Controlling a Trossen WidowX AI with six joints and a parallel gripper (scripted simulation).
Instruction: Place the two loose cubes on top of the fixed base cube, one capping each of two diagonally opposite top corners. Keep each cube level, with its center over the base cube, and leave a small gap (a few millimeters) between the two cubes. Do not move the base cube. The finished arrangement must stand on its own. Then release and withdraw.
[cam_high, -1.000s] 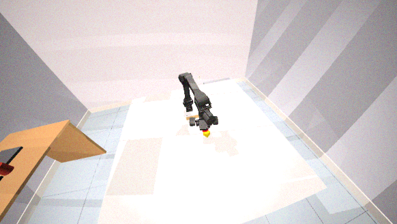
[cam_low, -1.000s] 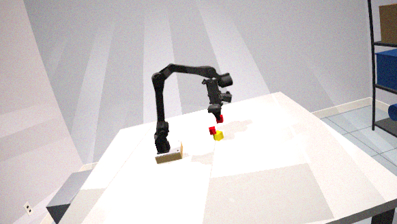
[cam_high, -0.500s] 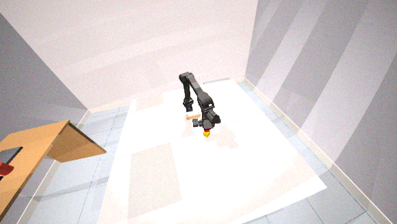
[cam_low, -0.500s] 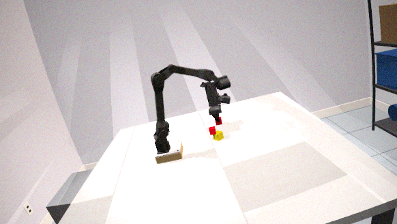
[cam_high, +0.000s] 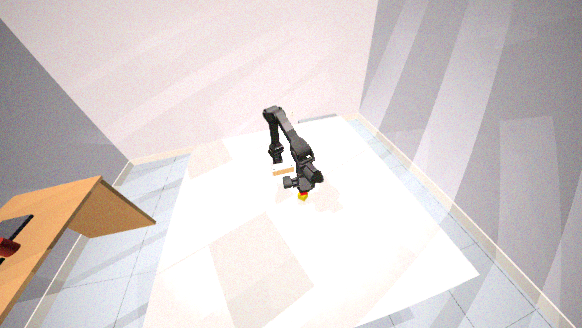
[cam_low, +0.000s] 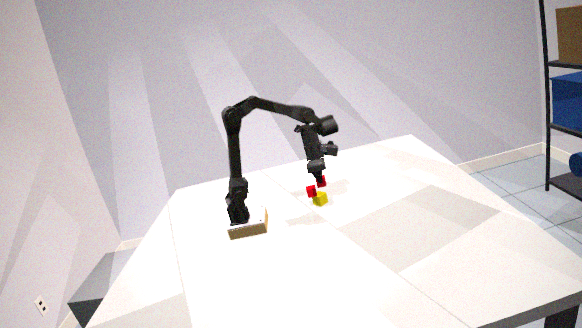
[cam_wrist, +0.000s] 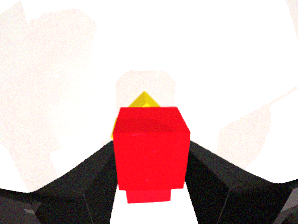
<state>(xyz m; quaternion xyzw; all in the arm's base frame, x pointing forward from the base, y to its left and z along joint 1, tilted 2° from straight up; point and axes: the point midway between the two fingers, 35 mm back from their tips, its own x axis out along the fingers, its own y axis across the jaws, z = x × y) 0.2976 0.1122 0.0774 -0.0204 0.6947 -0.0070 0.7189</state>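
The red cube lies 40 mm behind my gripper tip and 30 mm below it. From my gripper tip the other things lie so: yellow cube: 20 mm behind, 70 mm below.
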